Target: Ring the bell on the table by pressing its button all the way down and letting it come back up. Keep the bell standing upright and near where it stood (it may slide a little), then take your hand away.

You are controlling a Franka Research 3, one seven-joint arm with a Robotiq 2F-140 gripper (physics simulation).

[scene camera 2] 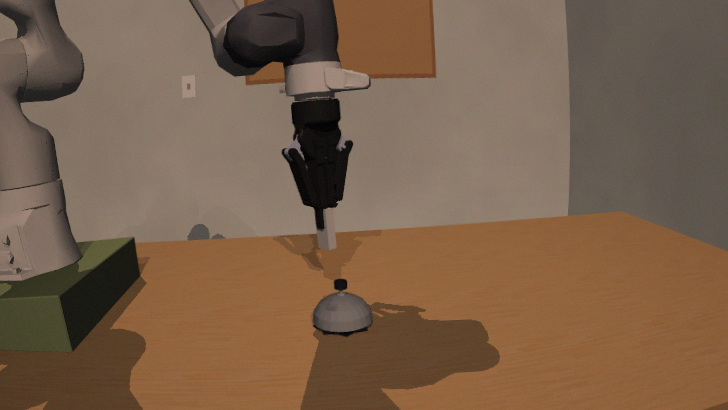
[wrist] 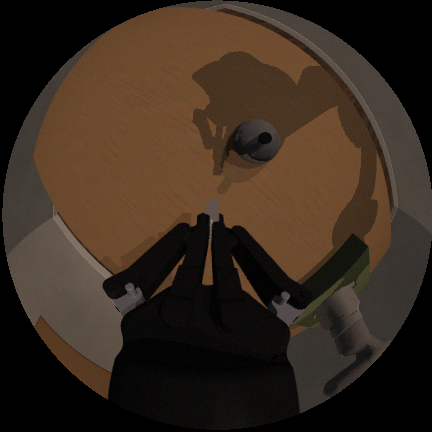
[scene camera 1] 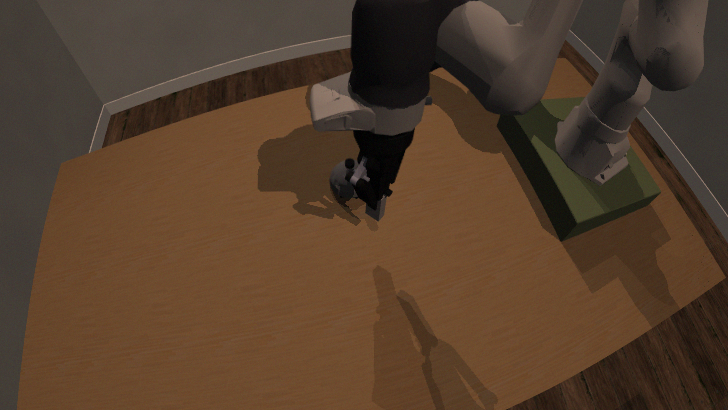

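Observation:
A grey dome bell (scene camera 1: 338, 179) (scene camera 2: 342, 314) (wrist: 254, 149) stands upright on the table. Its black button (scene camera 1: 349, 163) (scene camera 2: 340, 284) (wrist: 265, 137) is up on a short stem, with a gap below it in scene camera 2. My gripper (scene camera 1: 375, 209) (scene camera 2: 326, 238) (wrist: 211, 207) is shut and holds nothing. It points down, with its tips above the table and higher than the button. The tips are apart from the bell, a little left of the button in scene camera 2 and below and left of the bell in the wrist view. In scene camera 1 the gripper's fingers stand beside the bell's right side.
A green block (scene camera 1: 611, 201) (scene camera 2: 101, 300) (wrist: 356, 255) carries the arm's base, on the right in scene camera 1. The wooden table (scene camera 1: 203, 305) (scene camera 2: 534, 305) (wrist: 125, 140) extends around the bell. The arm's shadows fall across it. An orange-brown board (scene camera 2: 387, 40) hangs on the wall.

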